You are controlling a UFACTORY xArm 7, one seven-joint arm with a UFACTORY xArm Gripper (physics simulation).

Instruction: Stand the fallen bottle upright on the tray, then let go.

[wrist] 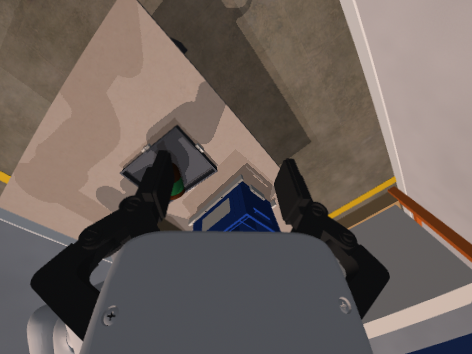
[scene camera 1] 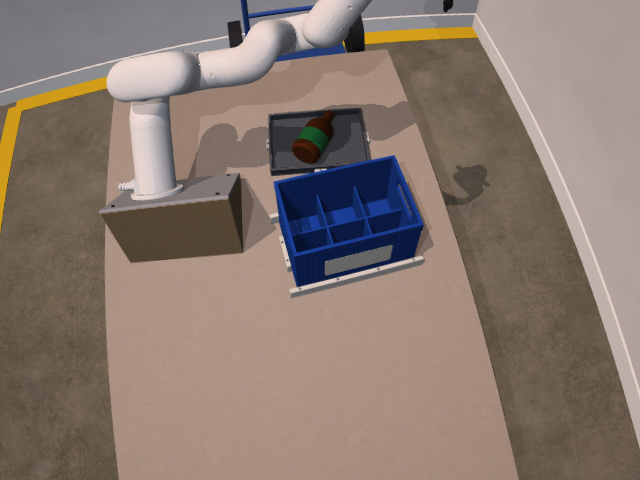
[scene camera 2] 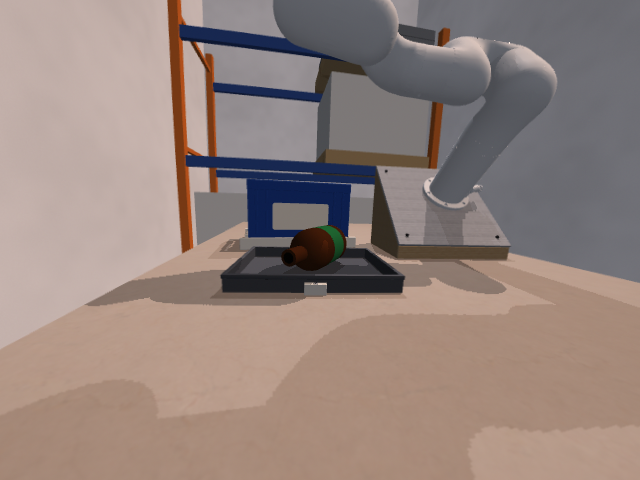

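Pixels of known places: gripper, fingertip midpoint: (wrist: 227, 168) (scene camera 1: 430, 1); arm's base, origin of the base link: (scene camera 1: 157, 193) (scene camera 2: 444, 194).
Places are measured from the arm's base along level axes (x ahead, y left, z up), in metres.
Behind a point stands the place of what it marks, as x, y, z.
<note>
A brown bottle with a green label (scene camera 1: 312, 136) {0.382, 0.142, -0.080} (scene camera 2: 336, 243) {0.360, 0.184, -0.106} (wrist: 177, 187) {0.402, 0.138, -0.089} lies on its side in the shallow dark tray (scene camera 1: 352, 149) {0.485, 0.136, -0.153} (scene camera 2: 258, 285) {0.489, 0.265, -0.148} (wrist: 194, 161) {0.480, 0.143, -0.153}. In scene camera 2 its open neck points toward the camera and a little left. In the wrist view the left finger covers its neck and part of its body. My gripper (wrist: 227, 168) {0.690, 0.246, 0.249} is open and empty, high above the table and apart from the bottle. In scene camera 1 a small dark part shows at the top edge, too little to tell the fingers' state.
A blue crate with compartments (scene camera 1: 310, 266) {0.308, -0.223, -0.046} (scene camera 2: 258, 206) {0.511, -0.025, -0.049} (wrist: 241, 200) {0.528, -0.024, -0.047} stands close beside the tray, with white strips (scene camera 1: 356, 276) {0.408, -0.227, -0.129} along its base. The arm's wooden base block (scene camera 1: 180, 232) {0.042, -0.090, -0.036} (scene camera 2: 385, 227) {0.180, 0.014, -0.095} is on the table. An orange and blue rack (scene camera 2: 178, 129) stands behind.
</note>
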